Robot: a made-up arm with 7 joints.
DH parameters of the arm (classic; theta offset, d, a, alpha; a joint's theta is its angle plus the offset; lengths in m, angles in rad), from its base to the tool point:
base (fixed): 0 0.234 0.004 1.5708
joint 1: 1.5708 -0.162 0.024 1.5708
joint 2: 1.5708 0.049 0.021 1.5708
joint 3: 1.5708 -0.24 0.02 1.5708
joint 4: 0 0.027 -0.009 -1.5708
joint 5: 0 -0.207 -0.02 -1.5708
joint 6: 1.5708 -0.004 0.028 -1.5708
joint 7: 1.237 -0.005 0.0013 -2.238
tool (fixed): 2.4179 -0.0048 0 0
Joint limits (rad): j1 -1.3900..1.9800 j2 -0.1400..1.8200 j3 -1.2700..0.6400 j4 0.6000..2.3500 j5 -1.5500..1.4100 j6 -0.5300..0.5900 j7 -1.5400..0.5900
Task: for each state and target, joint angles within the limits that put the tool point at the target. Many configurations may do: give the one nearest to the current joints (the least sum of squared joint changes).
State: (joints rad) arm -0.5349 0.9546 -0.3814 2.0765 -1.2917 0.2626 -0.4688
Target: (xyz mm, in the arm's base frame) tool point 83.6 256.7 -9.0
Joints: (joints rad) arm -0.7203 1.5278 -0.6338 2.2654 -1.3110 0.2507 -0.4820
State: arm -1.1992 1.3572 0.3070 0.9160 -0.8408 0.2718 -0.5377
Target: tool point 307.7 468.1 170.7
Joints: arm -0.8446 1.7060 0.6375 1.3209 -0.9048 0.2832 -0.5501
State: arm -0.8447 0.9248 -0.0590 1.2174 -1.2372 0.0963 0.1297
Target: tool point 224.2 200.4 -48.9
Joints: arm -0.3209 0.5674 -0.2239 1.7815 -1.2709 0.0549 0.1214
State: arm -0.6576 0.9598 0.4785 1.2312 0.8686 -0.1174 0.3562
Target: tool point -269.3 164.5 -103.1
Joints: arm -1.3738 0.2506 -0.0991 1.1663 0.8786 -0.0752 0.3643
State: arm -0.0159 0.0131 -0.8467 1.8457 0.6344 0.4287 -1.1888
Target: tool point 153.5 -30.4 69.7
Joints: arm -0.0844 0.2176 -0.8685 2.1925 0.6568 0.4014 -1.1963
